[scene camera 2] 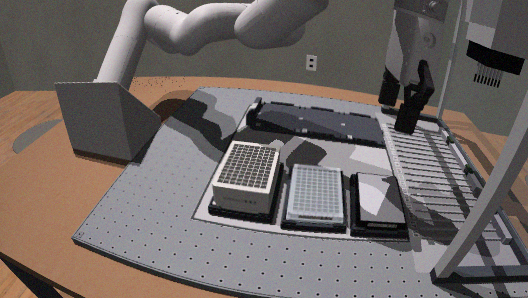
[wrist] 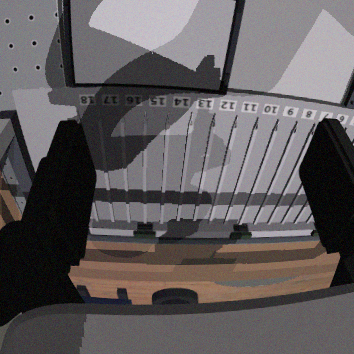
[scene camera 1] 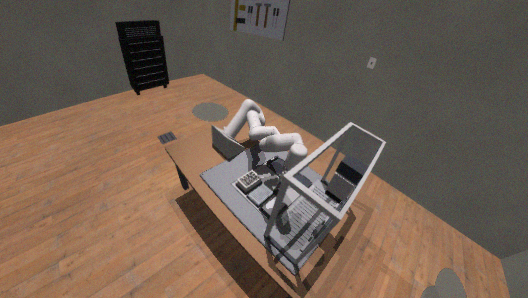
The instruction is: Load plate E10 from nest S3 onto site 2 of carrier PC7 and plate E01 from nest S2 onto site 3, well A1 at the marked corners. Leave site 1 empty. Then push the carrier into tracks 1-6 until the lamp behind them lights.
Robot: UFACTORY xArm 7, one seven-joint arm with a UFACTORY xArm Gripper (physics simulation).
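Places are measured from the arm's base along level axes (x back, y right, z up), in millimetres.
Pixels of known places: gripper, fingertip midpoint: [scene camera 2: 394, 117] [wrist: 202, 144]; arm's base, link origin: [scene camera 2: 107, 100] [scene camera 1: 228, 135].
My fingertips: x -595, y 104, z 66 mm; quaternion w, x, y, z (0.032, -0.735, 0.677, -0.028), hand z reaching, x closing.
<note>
For each thing: its top centre in the pictures, then the offset to it from my fingertips.
- low dark plate with a flat top, top centre: [wrist: 148, 39] [scene camera 2: 380, 196] [scene camera 1: 274, 206] dx -6, dy +26, dz -131 mm
- clear well plate, top centre: [scene camera 2: 317, 188] [scene camera 1: 261, 193] dx +105, dy +22, dz -131 mm
- tall white deep-well plate, top centre: [scene camera 2: 248, 164] [scene camera 1: 249, 178] dx +215, dy +17, dz -104 mm
- long dark carrier, top centre: [scene camera 2: 321, 113] [scene camera 1: 289, 171] dx +104, dy -246, dz -127 mm
My gripper [scene camera 2: 398, 111] [wrist: 202, 144] is open and empty, above the numbered track deck [scene camera 2: 435, 165] [wrist: 175, 165]. In the wrist view, track labels from 18 down to 6 show between and beside the fingers. A low dark plate with a flat top [scene camera 2: 382, 200] [wrist: 150, 30] sits in the rightmost nest. A clear well plate [scene camera 2: 317, 192] [scene camera 1: 261, 194] sits in the middle nest. A tall white deep-well plate [scene camera 2: 246, 172] [scene camera 1: 249, 182] sits in the left nest. The long dark carrier [scene camera 2: 320, 120] lies flat behind the nests, with no plate on it, its right end beside the tracks. Plate labels are too blurred to read.
A frame [scene camera 1: 317, 149] [scene camera 2: 477, 210] stands around the track deck. A head with a row of thin tips [scene camera 2: 495, 57] hangs at the right. Small dark green blocks [scene camera 2: 468, 170] [wrist: 145, 230] line the tracks' far edge. The arm's wedge-shaped base [scene camera 2: 100, 120] stands at the left.
</note>
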